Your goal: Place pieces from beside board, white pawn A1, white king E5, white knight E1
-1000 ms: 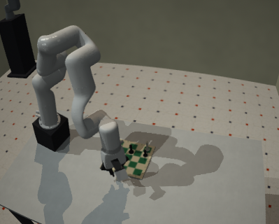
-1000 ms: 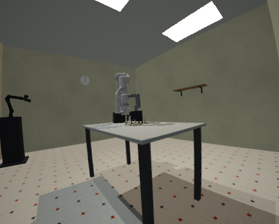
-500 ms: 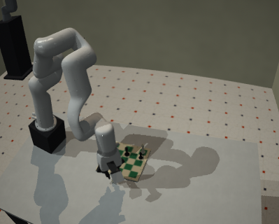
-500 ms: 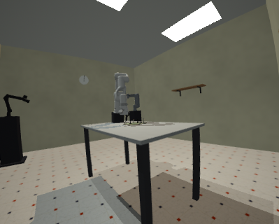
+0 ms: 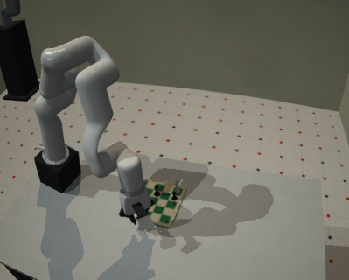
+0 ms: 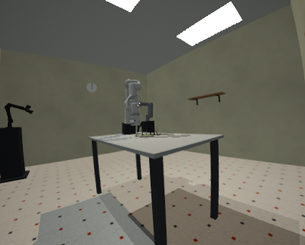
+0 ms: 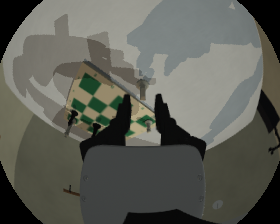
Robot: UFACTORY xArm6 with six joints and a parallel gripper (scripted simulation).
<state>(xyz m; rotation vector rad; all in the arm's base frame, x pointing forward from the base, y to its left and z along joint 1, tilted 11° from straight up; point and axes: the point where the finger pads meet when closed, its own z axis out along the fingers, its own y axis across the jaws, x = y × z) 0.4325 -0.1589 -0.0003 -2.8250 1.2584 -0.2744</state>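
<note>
My hand is 1 cm short of the chessboard, 14 cm to the right of it and 6 cm above it.
</note>
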